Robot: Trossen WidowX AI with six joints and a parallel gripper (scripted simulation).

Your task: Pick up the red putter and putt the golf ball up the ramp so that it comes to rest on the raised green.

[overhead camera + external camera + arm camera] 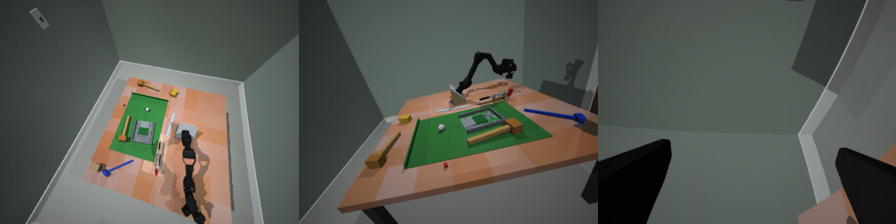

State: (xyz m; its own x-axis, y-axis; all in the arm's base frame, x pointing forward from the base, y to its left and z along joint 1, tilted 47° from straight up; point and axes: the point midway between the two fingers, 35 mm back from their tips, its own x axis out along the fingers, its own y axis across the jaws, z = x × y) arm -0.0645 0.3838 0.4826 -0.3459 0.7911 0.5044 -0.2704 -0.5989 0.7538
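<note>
The red putter is 38 cm to the right of my gripper tip, 30 cm ahead of it and 11 cm below it. Also, from my gripper tip: white golf ball (89 cm to the right, 49 cm ahead, 14 cm below); green mat (73 cm to the right, 54 cm ahead, 16 cm below); blue mallet (68 cm ahead, 25 cm to the right, 15 cm below).
</note>
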